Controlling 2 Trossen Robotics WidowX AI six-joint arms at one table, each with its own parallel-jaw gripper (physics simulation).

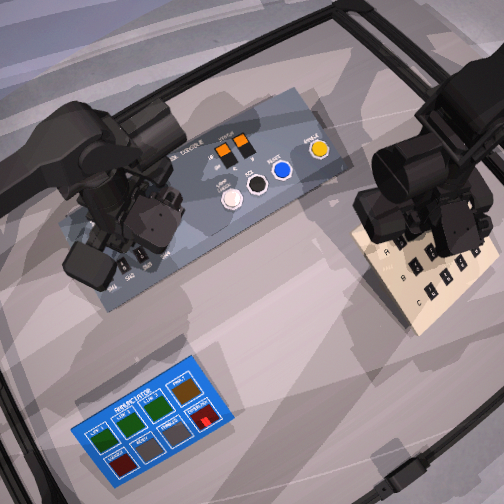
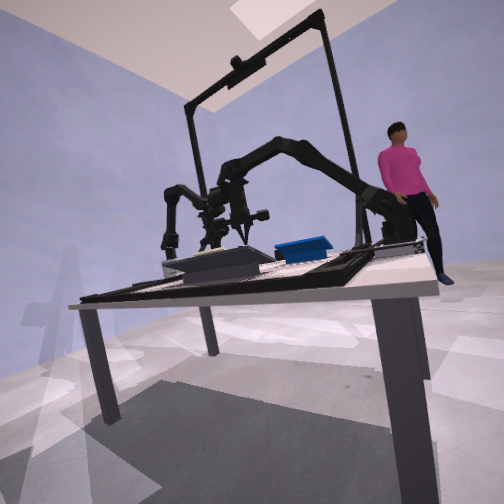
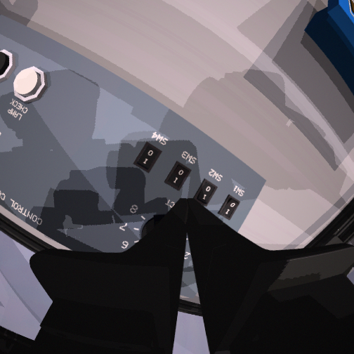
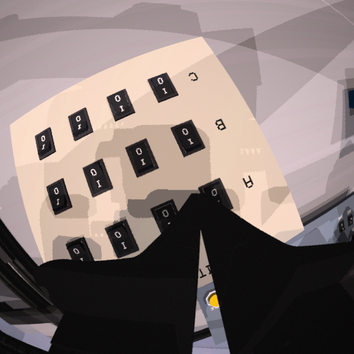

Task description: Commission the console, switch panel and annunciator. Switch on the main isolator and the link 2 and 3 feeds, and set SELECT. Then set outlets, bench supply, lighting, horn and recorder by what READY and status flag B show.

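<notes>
The grey control console [image 1: 300, 120] [image 2: 225, 257] [image 3: 120, 115] has rockers SW1 [image 3: 229, 207], SW2 [image 3: 206, 192], SW3 [image 3: 178, 175] and SW4 [image 3: 148, 156], and a partly hidden dial. Both status flags [image 1: 223, 149] [image 1: 240, 140] show orange in their upper halves. The cream switch panel [image 1: 420, 315] [image 4: 215, 100] has rows A, B and C. On the blue annunciator [image 1: 197, 372] [image 2: 302, 245], READY [image 1: 148, 449] is grey; OVERLOAD [image 1: 204, 417] is dark red with a brighter patch. My left gripper [image 3: 186, 204] [image 2: 245, 242] is shut, empty, above the console near SW2. My right gripper [image 4: 197, 199] is shut, empty, over row A.
White [image 1: 232, 199], black [image 1: 257, 184], blue [image 1: 282, 170] and yellow [image 1: 319, 149] buttons stand on the console. A black frame surrounds the work area. The arms hide parts of the console and switch panel. A person in pink [image 2: 404, 170] stands behind the table.
</notes>
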